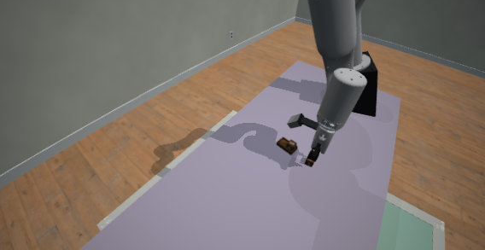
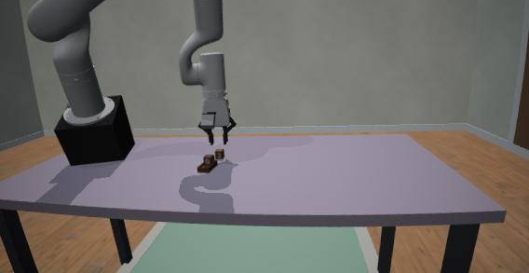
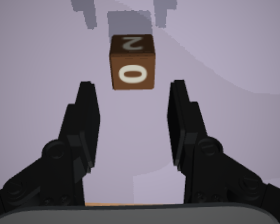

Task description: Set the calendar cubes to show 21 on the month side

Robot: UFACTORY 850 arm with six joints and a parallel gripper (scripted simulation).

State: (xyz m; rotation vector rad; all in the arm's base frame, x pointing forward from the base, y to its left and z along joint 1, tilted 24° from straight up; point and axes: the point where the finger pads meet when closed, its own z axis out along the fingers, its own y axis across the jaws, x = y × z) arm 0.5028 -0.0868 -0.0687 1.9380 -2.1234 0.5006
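Right now the brown cube is 6 cm below my hand. Also, from my hand: digit cube (8 cm to the right, 5 cm below, 3 cm behind); then brown tray (10 cm to the right, 7 cm below, 4 cm behind).
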